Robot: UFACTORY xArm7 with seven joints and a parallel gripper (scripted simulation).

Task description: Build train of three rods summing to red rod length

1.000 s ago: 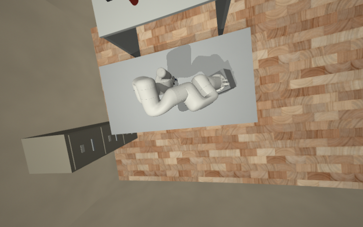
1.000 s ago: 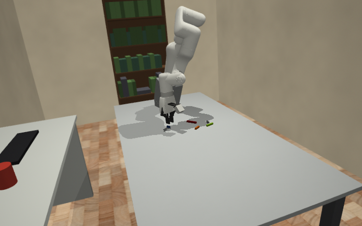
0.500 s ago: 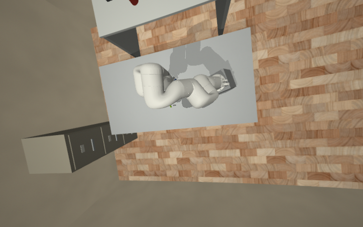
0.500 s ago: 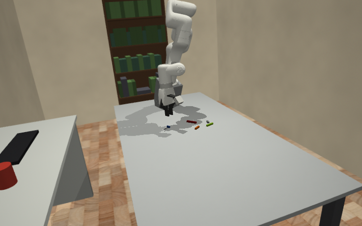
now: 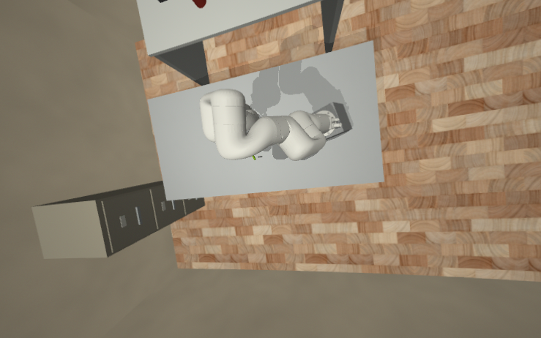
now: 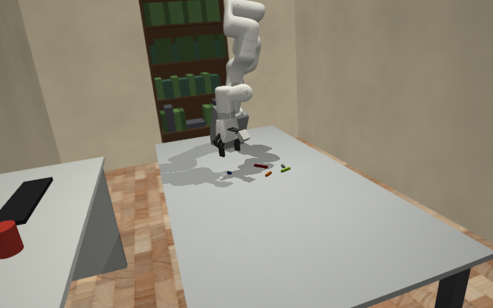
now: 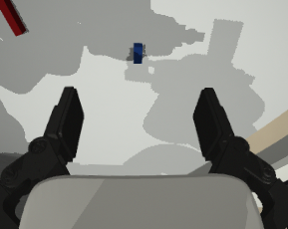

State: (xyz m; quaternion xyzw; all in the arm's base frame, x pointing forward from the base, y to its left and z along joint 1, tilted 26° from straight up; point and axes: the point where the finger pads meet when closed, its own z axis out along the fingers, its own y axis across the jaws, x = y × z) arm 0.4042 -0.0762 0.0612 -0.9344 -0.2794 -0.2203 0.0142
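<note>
Now: hand 24 cm to the right of the lime rod, 11 cm above it and 4 cm short of it. Round my hand: grey rod (24 cm to the left, 11 cm below, 1 cm behind); then orange rod (16 cm to the left, 11 cm below, 6 cm ahead); then red rod (14 cm to the left, 11 cm below, 4 cm behind).
</note>
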